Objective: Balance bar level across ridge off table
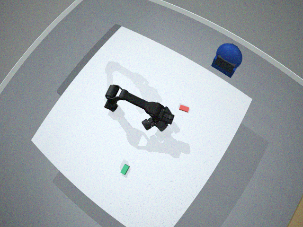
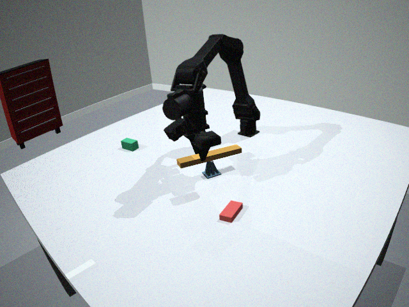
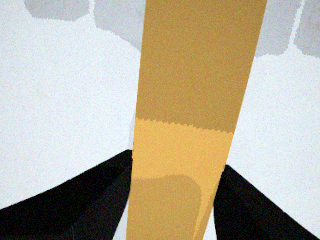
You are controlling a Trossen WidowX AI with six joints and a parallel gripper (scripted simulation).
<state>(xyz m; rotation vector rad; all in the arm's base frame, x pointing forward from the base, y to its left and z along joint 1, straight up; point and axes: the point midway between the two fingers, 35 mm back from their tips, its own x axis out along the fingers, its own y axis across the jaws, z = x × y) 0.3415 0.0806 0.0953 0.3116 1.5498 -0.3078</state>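
The orange bar lies 30 mm behind my gripper tip and 10 mm to the left of it. Round my gripper tip: green block 390 mm to the right, 40 mm below; red block 90 mm ahead, 190 mm to the left, 50 mm below.
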